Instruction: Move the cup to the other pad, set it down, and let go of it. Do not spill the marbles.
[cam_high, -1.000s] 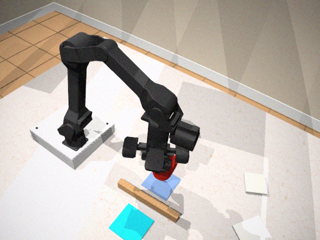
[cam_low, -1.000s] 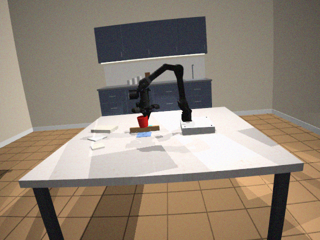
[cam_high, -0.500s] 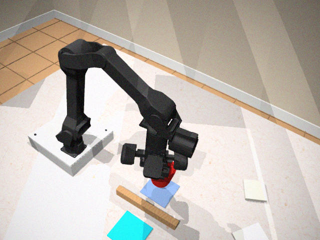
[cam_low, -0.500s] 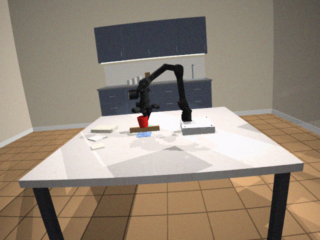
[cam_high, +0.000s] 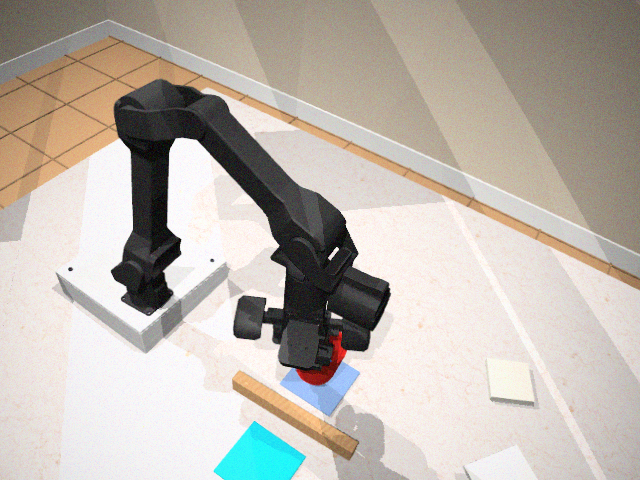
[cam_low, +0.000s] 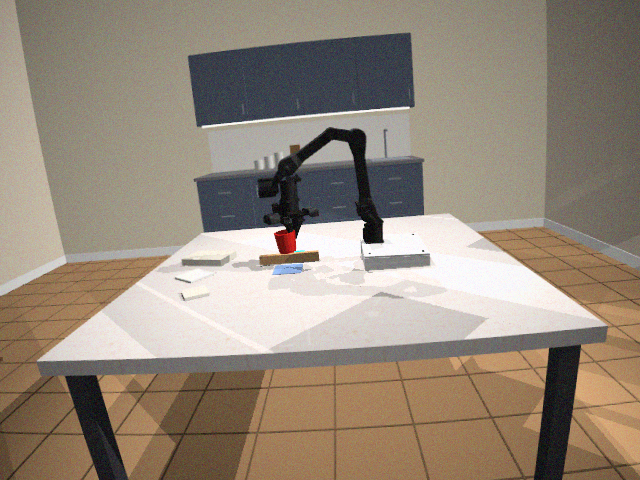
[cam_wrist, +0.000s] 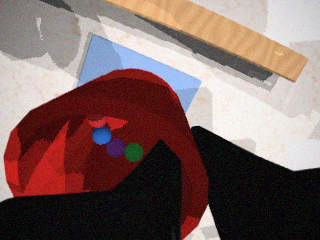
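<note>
The purple marble lies 3 cm ahead of my gripper tip, 3 cm to the left of it and 2 cm below it. From my gripper tip the other things lie so: green marble 2 cm ahead, 3 cm to the left, 2 cm below; red cup 3 cm ahead, 1 cm to the left; blue marble 4 cm ahead, 3 cm to the left, 2 cm below.
</note>
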